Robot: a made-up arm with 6 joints. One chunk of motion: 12 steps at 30 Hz.
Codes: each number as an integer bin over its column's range. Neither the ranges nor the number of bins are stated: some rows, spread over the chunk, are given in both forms.
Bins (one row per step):
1: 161 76 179 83 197 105
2: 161 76 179 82 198 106
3: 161 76 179 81 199 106
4: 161 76 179 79 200 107
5: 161 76 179 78 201 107
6: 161 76 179 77 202 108
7: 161 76 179 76 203 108
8: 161 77 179 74 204 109
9: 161 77 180 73 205 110
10: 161 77 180 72 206 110
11: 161 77 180 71 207 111
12: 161 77 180 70 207 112
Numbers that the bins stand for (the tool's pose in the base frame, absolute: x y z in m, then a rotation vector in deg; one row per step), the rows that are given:
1: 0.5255 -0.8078 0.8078 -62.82 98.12 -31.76
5: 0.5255 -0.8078 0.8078 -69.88 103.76 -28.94
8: 0.5255 -0.7922 0.8078 -75.53 108.00 -26.12
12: 0.5255 -0.7922 0.8235 -81.18 112.24 -21.88
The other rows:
2: 0.5255 -0.8078 0.8078 -64.24 99.53 -30.35
3: 0.5255 -0.8078 0.8078 -65.65 100.94 -30.35
4: 0.5255 -0.8078 0.8078 -68.47 102.35 -28.94
6: 0.5255 -0.8078 0.8078 -71.29 105.18 -27.53
7: 0.5255 -0.8078 0.8078 -72.71 106.59 -27.53
9: 0.5255 -0.7922 0.8235 -76.94 109.41 -24.71
10: 0.5255 -0.7922 0.8235 -78.35 110.82 -24.71
11: 0.5255 -0.7922 0.8235 -79.76 112.24 -23.29

